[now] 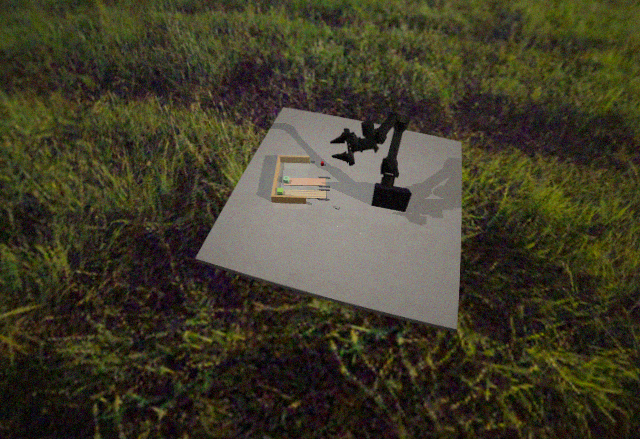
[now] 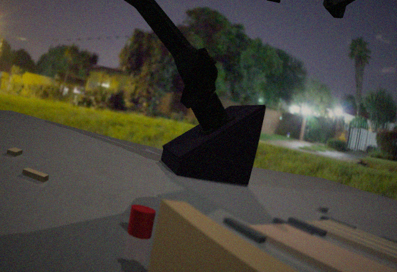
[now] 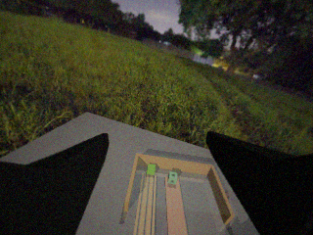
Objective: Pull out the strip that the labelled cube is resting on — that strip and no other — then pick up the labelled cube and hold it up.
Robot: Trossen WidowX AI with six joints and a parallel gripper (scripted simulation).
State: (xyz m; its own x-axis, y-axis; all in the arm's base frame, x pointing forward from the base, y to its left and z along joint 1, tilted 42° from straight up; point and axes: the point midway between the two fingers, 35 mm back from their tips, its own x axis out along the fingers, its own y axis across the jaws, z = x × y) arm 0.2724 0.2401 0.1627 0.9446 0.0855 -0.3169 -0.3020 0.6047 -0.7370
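Right now the red cylinder is 370 mm below my gripper tip, 250 mm to the right of it and 100 mm ahead of it.
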